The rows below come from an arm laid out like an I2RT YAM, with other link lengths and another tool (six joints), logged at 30 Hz.
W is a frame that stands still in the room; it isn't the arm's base.
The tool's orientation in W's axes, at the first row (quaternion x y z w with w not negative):
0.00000, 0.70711, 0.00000, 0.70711
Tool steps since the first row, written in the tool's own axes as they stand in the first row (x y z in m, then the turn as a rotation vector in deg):
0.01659, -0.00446, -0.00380, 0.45, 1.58, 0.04
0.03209, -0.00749, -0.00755, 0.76, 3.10, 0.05
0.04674, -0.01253, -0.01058, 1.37, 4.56, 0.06
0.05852, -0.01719, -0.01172, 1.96, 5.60, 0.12
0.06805, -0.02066, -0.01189, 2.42, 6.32, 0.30
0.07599, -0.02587, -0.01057, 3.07, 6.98, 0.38
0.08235, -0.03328, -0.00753, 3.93, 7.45, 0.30
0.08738, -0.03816, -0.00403, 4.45, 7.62, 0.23
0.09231, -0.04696, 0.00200, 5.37, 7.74, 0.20
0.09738, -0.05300, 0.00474, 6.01, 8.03, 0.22
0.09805, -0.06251, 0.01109, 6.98, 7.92, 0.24
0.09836, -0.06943, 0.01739, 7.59, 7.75, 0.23
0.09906, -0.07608, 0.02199, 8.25, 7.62, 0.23
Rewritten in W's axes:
-0.00380, -0.00446, -0.01659, 0.04, 1.58, -0.45
-0.00755, -0.00749, -0.03209, 0.05, 3.10, -0.76
-0.01058, -0.01253, -0.04674, 0.06, 4.56, -1.37
-0.01172, -0.01719, -0.05852, 0.12, 5.60, -1.96
-0.01189, -0.02066, -0.06805, 0.30, 6.32, -2.42
-0.01057, -0.02587, -0.07599, 0.38, 6.98, -3.07
-0.00753, -0.03328, -0.08235, 0.30, 7.45, -3.93
-0.00403, -0.03816, -0.08738, 0.23, 7.62, -4.45
0.00200, -0.04696, -0.09231, 0.20, 7.74, -5.37
0.00474, -0.05300, -0.09738, 0.22, 8.03, -6.01
0.01109, -0.06251, -0.09805, 0.24, 7.92, -6.98
0.01739, -0.06943, -0.09836, 0.23, 7.75, -7.59
0.02199, -0.07608, -0.09906, 0.23, 7.62, -8.25

